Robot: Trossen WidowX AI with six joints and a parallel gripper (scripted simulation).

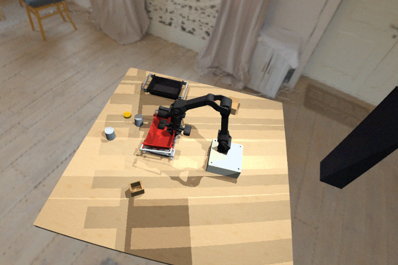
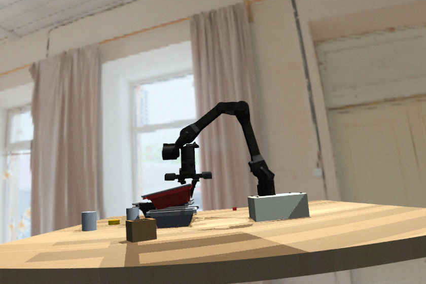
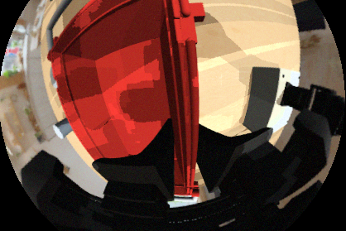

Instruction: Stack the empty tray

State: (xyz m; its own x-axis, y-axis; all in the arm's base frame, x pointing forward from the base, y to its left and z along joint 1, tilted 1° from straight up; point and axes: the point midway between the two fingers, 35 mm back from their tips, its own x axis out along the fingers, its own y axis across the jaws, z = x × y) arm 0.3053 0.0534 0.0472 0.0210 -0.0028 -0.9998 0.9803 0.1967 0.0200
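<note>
My gripper tip is 70 mm short of the red tray, 10 mm to the right of it and 20 mm below it. From my gripper tip the other things lie so: red cube 120 mm behind, 520 mm to the right, 90 mm below; small box 50 mm ahead, 360 mm to the left, 80 mm below; yellow disc 380 mm ahead, 80 mm to the right, 90 mm below.
</note>
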